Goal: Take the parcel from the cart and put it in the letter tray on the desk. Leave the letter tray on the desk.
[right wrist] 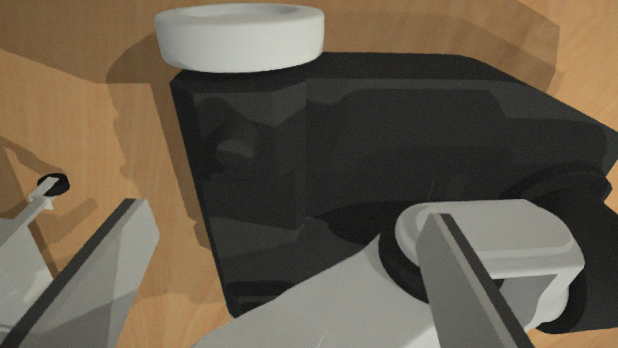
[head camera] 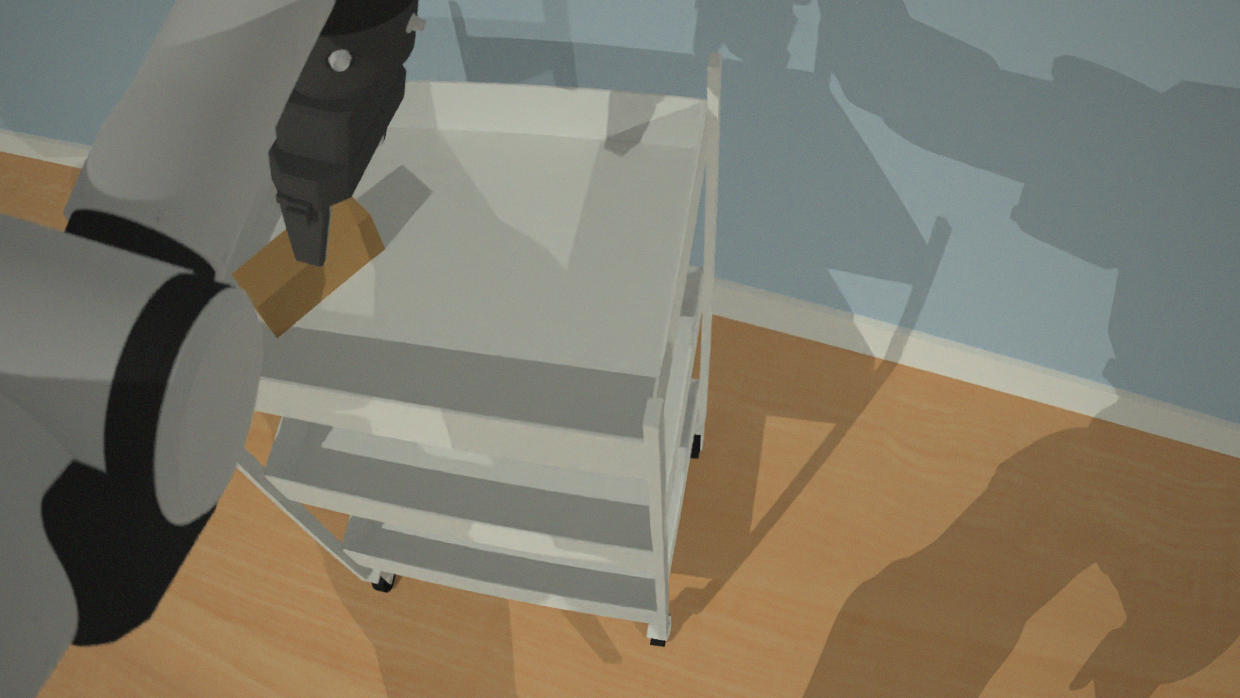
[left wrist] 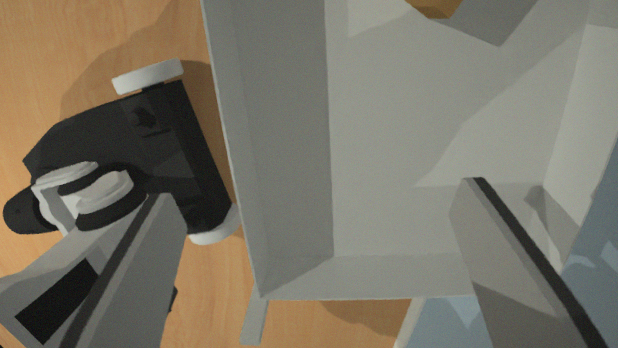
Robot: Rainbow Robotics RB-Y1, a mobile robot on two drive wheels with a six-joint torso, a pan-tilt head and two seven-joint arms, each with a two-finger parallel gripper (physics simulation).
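Seen in the pictures: left gripper, fingertip midpoint: (head camera: 341, 196) (left wrist: 316, 204); right gripper, fingertip midpoint: (right wrist: 288, 224); robot's base at its link origin: (left wrist: 195, 144).
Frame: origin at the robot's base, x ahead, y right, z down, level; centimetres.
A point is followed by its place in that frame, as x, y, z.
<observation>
The parcel (head camera: 347, 251) @[60.0, -27.4, -69.5] (left wrist: 436, 7) @[61.4, -26.0, -71.5], an orange-brown box, lies on the top shelf of the white cart (head camera: 520, 108) @[75.4, -12.9, -70.0] (left wrist: 285, 125) @[47.2, -18.2, -66.3], at the left in the head view. A small part of it shows at the top edge of the left wrist view. My left gripper (head camera: 309, 261) (left wrist: 316, 204) @[51.8, -21.1, -86.8] is open and empty; in the head view its finger overlaps the parcel, but in the left wrist view the parcel lies beyond the fingertips and outside the space between them. My right gripper (right wrist: 288, 224) @[-5.5, 25.2, -42.3] is open and empty. The desk and letter tray do not show.
The cart has two lower shelves (head camera: 485, 489) @[49.5, -19.6, -39.9] and upright posts (head camera: 656, 511) @[38.9, -1.1, -62.1]. A blue wall (head camera: 780, 173) @[93.6, 16.1, -37.7] stands behind it. My dark wheeled base (left wrist: 150, 140) @[-2.2, -9.8, -19.1] (right wrist: 250, 175) @[-0.8, 12.6, -21.2] stands on the wood floor beside the cart. A cart caster (right wrist: 55, 184) @[40.2, -0.9, -3.6] shows at the left of the right wrist view.
</observation>
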